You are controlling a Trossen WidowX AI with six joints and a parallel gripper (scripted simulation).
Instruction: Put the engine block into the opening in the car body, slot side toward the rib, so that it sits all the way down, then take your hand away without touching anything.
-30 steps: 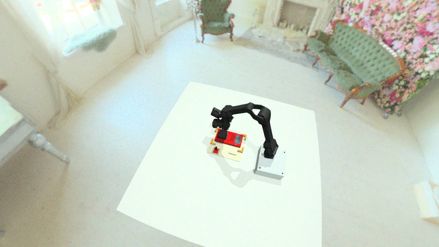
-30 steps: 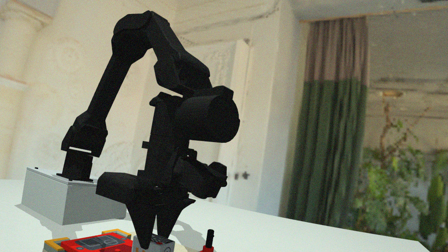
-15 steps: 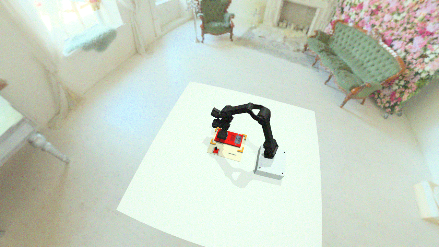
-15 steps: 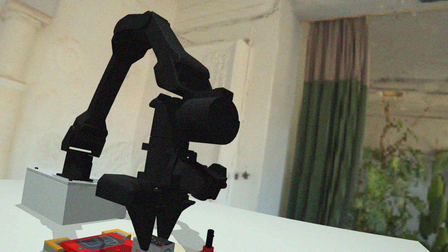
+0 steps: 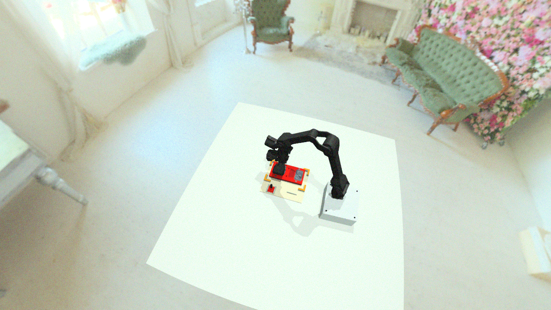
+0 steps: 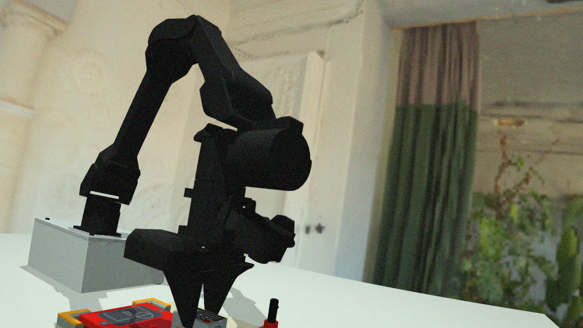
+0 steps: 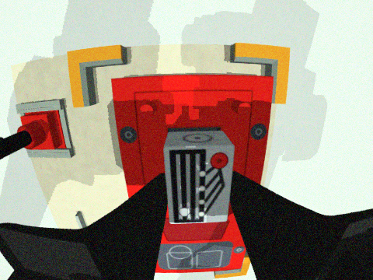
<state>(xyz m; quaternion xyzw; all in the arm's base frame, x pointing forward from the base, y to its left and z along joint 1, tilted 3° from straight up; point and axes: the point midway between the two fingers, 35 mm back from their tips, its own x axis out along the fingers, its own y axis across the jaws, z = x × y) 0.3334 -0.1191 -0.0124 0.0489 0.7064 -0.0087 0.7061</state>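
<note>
The grey engine block is 1 cm below my gripper tip. The rest, counted from my gripper tip: clamp cradle 3 cm behind, 4 cm to the left, 4 cm below.
</note>
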